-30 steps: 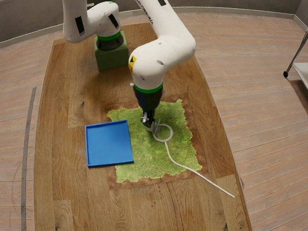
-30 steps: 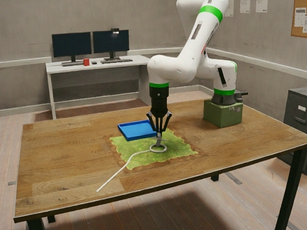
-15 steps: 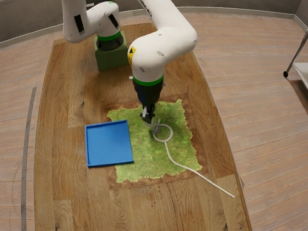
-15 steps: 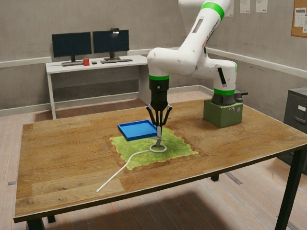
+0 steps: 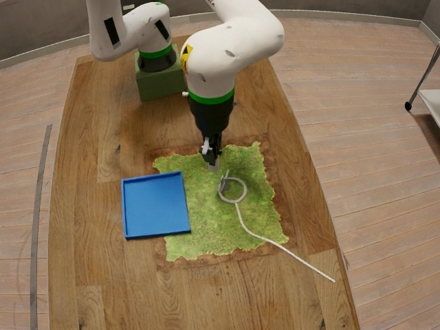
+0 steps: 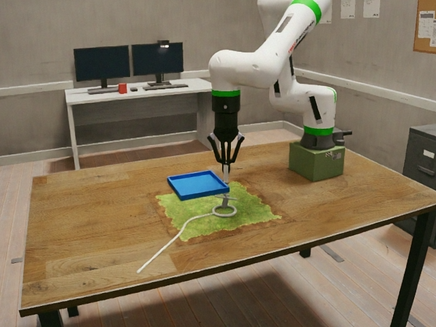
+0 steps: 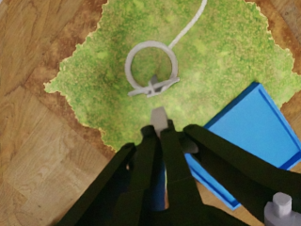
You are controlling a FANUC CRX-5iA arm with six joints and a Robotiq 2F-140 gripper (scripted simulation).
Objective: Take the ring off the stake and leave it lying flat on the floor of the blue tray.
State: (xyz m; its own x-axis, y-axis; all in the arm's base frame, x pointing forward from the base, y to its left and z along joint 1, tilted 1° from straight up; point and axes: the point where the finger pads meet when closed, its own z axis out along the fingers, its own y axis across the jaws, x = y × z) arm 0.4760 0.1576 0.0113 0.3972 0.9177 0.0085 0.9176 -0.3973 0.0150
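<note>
Now: the ring 3 cm ahead of my hand, 5 cm to the left of it and 12 cm below it. Also, from my hand: grey stake 1 cm ahead, 3 cm to the left, 10 cm below; then blue tray 5 cm ahead, 18 cm to the right, 12 cm below.
</note>
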